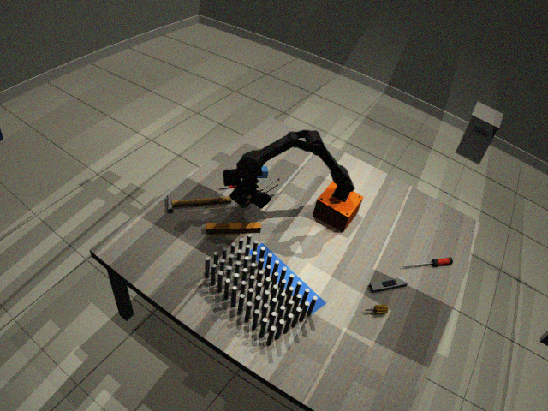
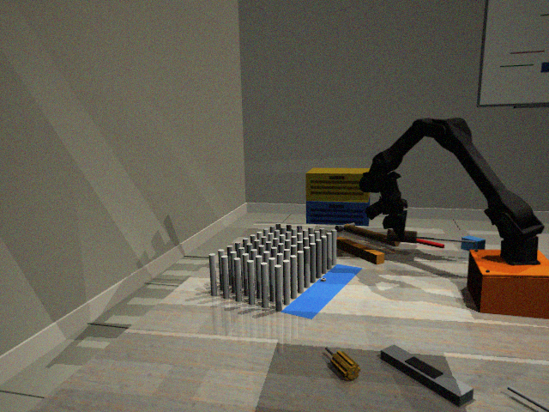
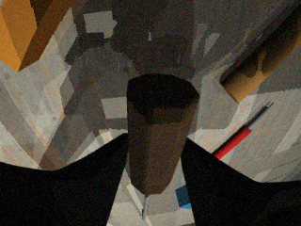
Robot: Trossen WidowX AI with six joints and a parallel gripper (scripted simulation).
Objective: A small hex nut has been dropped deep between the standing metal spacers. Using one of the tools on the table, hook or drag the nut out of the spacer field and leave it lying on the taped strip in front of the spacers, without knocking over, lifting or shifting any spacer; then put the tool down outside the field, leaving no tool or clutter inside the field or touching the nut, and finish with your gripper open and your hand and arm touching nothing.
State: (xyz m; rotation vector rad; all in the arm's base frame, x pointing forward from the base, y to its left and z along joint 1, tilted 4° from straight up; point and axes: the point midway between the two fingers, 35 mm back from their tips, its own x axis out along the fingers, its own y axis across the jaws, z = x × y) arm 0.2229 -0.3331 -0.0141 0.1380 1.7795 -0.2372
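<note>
Now: the wooden-handled tool 100 mm behind my gripper tip and 20 mm to the left of it. From my gripper tip the other things lie so: hex nut: 250 mm to the left, 250 mm ahead, 50 mm below; orange bar: 140 mm ahead, 40 mm below, 10 mm to the left; blue cube: 240 mm behind, 60 mm to the right, 40 mm below.
</note>
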